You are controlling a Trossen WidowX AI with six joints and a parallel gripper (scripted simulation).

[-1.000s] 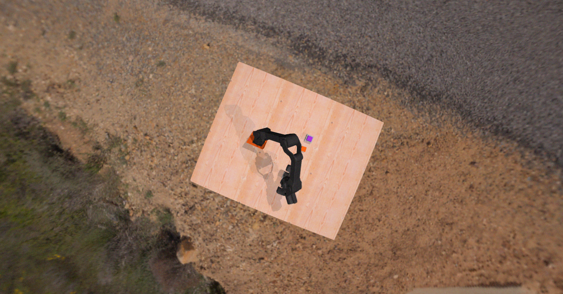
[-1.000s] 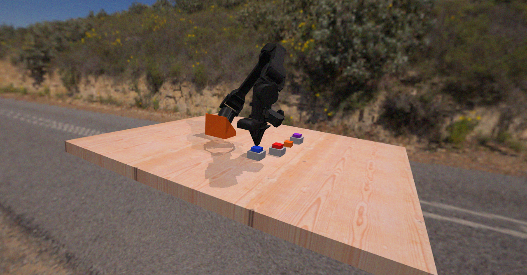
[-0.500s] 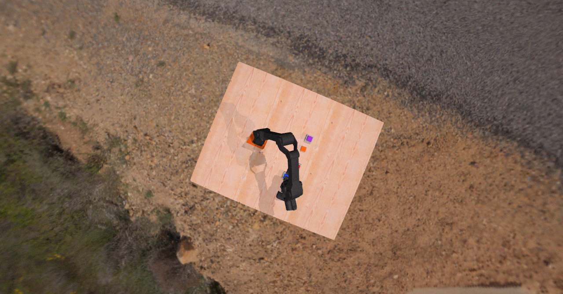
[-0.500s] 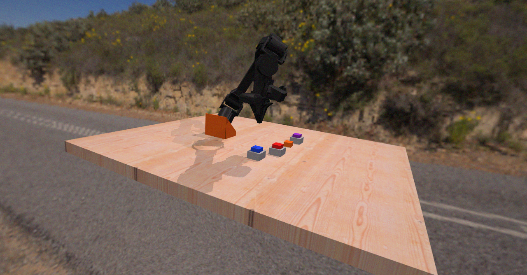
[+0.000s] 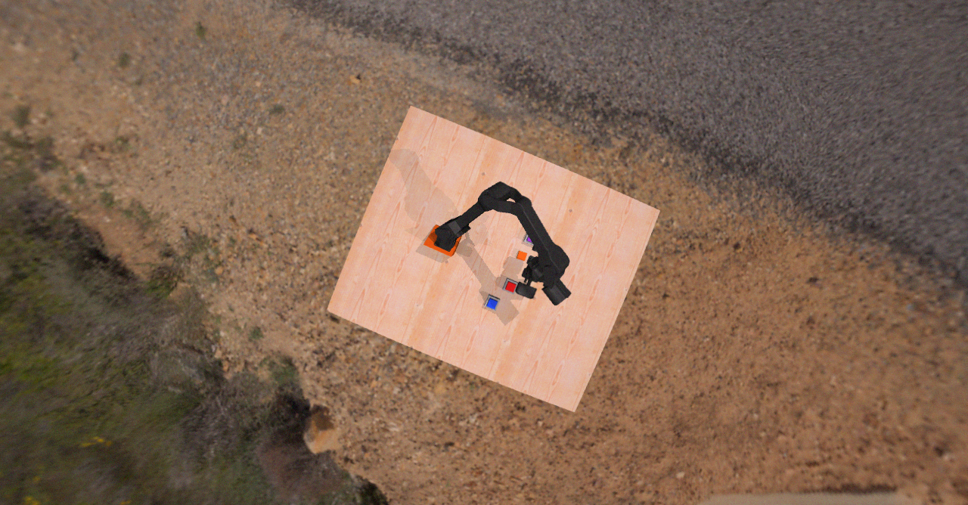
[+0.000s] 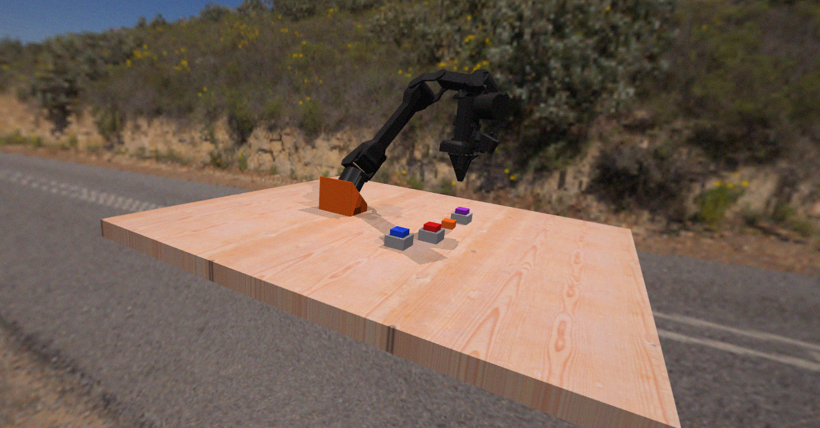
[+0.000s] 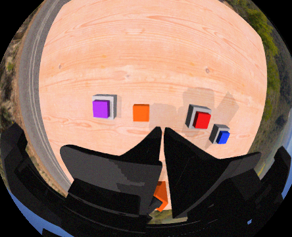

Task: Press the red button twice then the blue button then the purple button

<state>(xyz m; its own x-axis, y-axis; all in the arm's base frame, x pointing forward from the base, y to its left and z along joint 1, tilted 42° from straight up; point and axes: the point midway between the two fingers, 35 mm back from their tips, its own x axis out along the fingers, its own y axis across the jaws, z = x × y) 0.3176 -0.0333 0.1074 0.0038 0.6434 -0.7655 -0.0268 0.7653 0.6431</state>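
My gripper tip is 100 mm to the right of the purple button, 100 mm above it and 20 mm past it. The rest, counted from my gripper tip: red button (100 mm to the right, 100 mm below, 20 mm behind); blue button (190 mm to the right, 100 mm below, 60 mm behind); small orange block (120 mm below, 30 mm behind, 20 mm to the left).
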